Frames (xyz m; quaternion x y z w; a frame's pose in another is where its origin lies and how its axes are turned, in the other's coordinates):
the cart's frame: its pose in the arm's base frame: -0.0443 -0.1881 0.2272 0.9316 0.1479 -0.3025 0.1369
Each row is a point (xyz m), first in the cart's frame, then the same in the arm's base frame.
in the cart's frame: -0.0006 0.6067 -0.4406
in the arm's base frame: 0.4032 -0.5938 0.6715
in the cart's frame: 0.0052 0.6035 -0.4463
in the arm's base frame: 0.4095 -0.5878 0.6719
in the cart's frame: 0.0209 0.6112 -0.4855
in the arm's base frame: 0.4449 -0.5783 0.6942
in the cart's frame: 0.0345 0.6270 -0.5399
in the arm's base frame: 0.4895 -0.5715 0.7310
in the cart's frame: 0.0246 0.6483 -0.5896
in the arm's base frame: 0.5155 -0.5758 0.7793
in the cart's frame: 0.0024 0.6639 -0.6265
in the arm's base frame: 0.5232 -0.5817 0.8240
